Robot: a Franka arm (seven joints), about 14 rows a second.
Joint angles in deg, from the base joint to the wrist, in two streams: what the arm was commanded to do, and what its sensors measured. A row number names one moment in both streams.
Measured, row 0:
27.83, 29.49, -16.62, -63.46, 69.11, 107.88, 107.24
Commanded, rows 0 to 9:
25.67, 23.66, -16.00, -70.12, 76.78, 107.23, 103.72
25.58, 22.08, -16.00, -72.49, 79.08, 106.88, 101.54
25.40, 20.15, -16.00, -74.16, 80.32, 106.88, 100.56
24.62, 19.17, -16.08, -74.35, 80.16, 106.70, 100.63
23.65, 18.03, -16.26, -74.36, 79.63, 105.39, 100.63
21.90, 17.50, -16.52, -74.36, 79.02, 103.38, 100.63
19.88, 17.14, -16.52, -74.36, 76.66, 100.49, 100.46
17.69, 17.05, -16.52, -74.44, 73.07, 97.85, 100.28
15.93, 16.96, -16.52, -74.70, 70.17, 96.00, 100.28
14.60, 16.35, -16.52, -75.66, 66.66, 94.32, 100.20
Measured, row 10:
17.21, 18.49, -17.32, -72.29, 70.99, 97.27, 101.92
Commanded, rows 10 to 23:
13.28, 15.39, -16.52, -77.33, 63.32, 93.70, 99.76
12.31, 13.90, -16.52, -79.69, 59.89, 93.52, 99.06
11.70, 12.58, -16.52, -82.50, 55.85, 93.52, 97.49
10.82, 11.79, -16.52, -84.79, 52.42, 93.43, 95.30
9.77, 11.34, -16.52, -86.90, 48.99, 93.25, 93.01
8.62, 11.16, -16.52, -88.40, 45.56, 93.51, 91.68
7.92, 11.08, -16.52, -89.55, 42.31, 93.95, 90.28
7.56, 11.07, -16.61, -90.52, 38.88, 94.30, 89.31
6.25, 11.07, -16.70, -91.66, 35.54, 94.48, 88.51
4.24, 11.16, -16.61, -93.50, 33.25, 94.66, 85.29
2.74, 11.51, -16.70, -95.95, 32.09, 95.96, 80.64
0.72, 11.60, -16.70, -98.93, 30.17, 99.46, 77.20
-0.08, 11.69, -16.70, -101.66, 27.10, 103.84, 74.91
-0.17, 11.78, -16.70, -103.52, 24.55, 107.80, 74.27
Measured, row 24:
0.90, 13.77, -17.75, -97.43, 28.60, 100.87, 77.33
